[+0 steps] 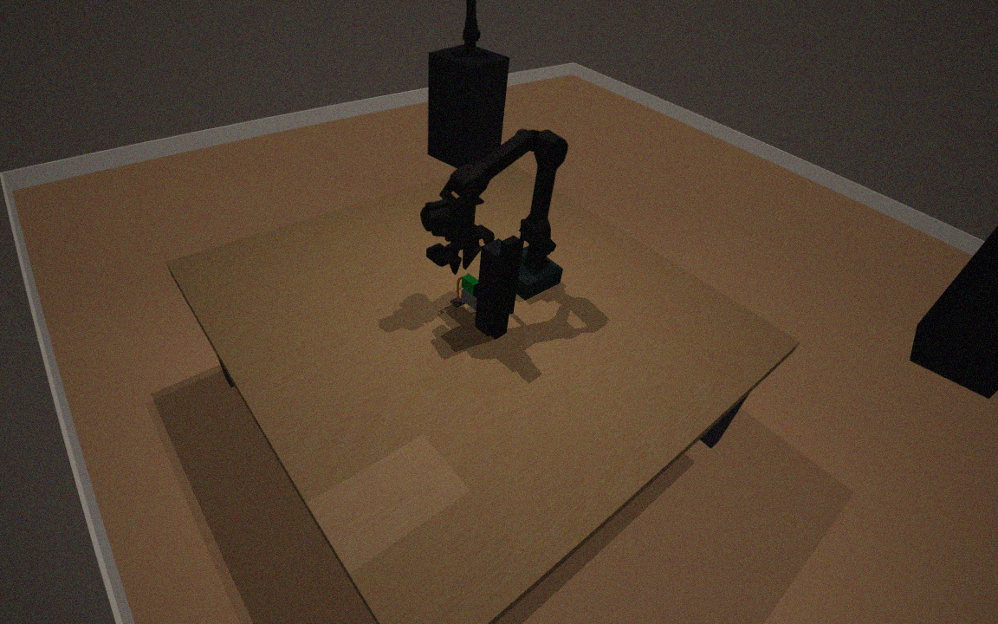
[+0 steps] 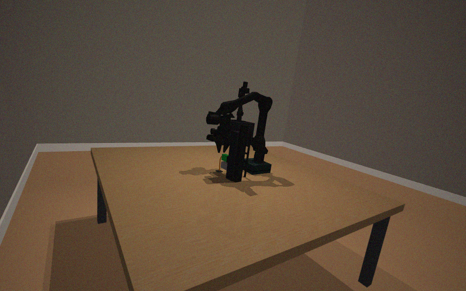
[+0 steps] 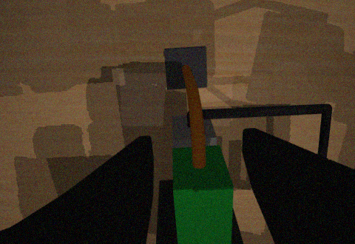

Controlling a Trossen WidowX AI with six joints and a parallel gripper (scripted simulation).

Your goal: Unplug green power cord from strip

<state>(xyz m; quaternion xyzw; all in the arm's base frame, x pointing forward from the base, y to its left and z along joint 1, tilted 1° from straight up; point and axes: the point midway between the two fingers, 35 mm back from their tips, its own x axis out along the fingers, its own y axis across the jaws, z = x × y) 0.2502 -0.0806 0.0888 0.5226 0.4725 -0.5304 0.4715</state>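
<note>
Now: the green plug 60 mm to the left of my gripper tip and 10 mm below it. The rest, counted from my gripper tip: dark post 20 mm ahead, 160 mm to the left, 40 mm above.
</note>
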